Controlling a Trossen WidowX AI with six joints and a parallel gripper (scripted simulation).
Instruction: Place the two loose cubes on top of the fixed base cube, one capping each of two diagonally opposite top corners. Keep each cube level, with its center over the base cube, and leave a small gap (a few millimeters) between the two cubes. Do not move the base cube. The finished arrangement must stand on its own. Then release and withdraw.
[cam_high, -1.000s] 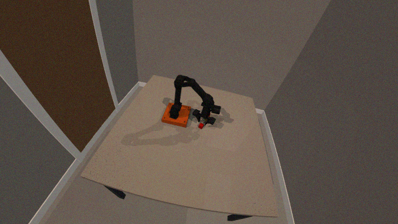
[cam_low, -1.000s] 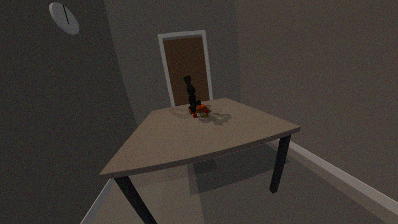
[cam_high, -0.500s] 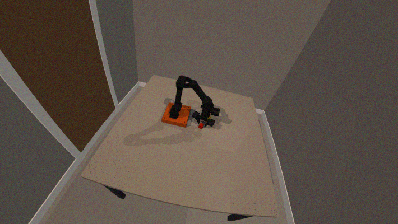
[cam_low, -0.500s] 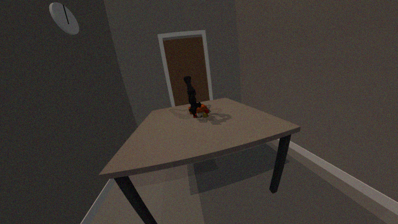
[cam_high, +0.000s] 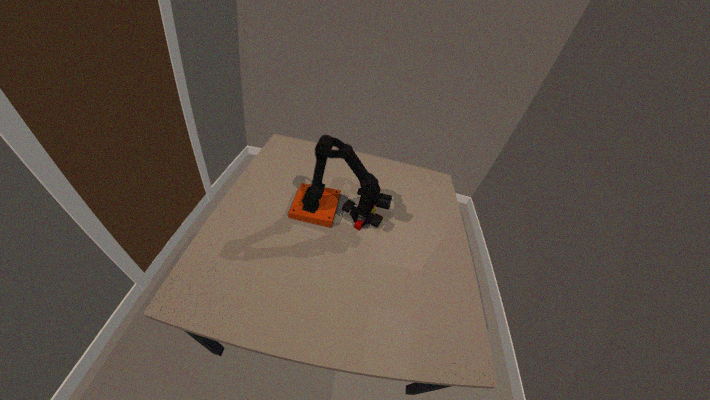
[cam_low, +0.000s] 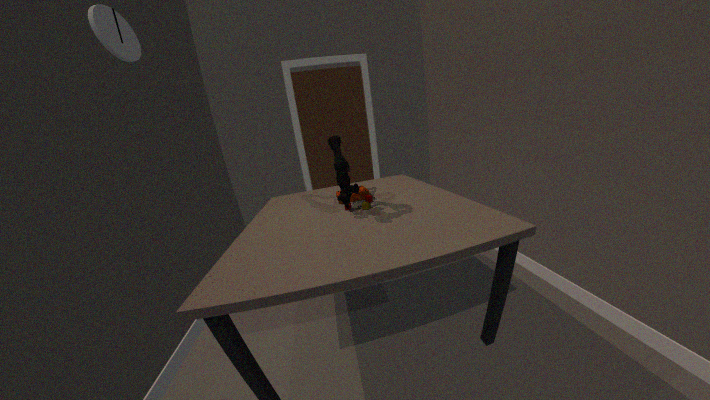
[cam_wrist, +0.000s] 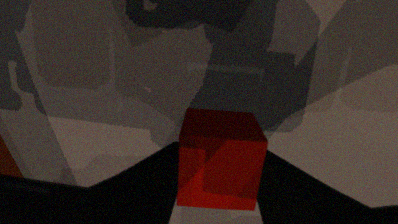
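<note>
My gripper tip is 20 mm short of the red cube, 130 mm to the right of it and 40 mm below it. Round my gripper tip: yellow base cube (30 mm ahead, 110 mm to the left).
</note>
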